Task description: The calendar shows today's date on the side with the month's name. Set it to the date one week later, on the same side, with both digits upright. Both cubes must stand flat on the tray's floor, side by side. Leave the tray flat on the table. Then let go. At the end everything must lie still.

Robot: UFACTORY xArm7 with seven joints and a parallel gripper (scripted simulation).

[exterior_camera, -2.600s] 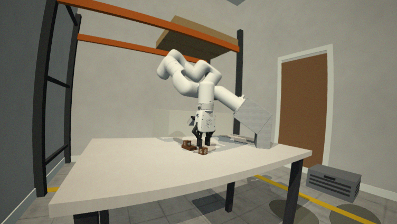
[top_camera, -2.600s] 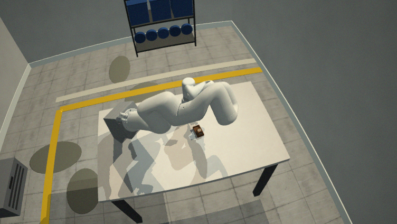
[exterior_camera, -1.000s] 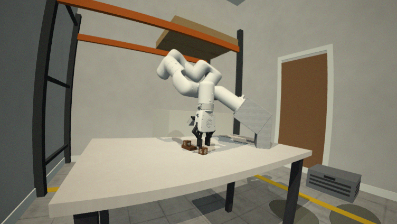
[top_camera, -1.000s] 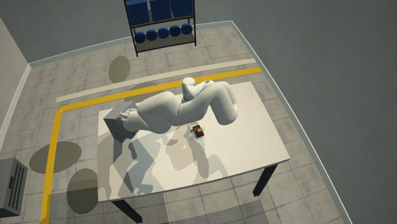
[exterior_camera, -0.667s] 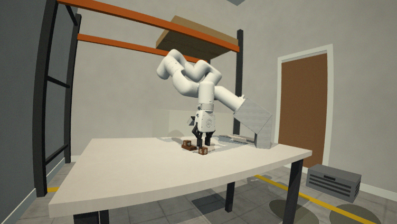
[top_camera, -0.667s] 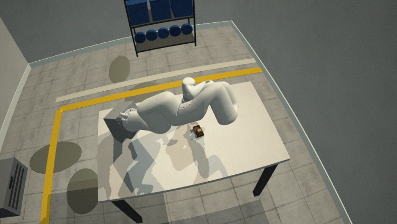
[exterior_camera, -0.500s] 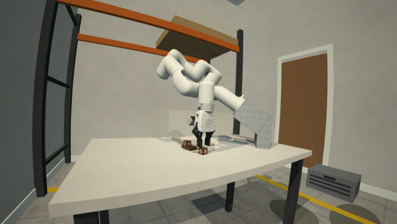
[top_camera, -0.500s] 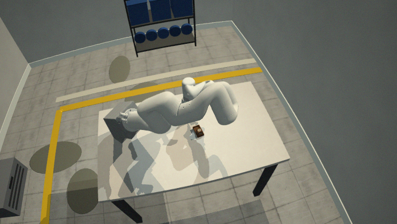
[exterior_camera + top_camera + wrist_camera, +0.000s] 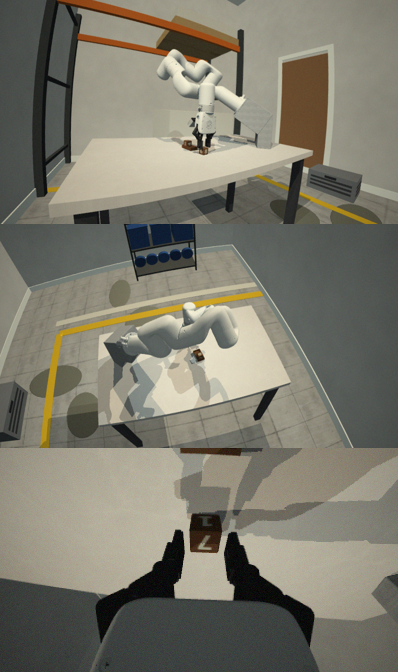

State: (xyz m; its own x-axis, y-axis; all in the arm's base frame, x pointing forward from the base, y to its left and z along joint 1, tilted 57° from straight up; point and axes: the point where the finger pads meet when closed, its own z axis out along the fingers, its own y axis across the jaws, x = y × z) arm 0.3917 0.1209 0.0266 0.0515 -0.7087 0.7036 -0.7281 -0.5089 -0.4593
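Right now the brown wooden tray is 11 cm to the right of my hand, 4 cm below it and 1 cm ahead of it.
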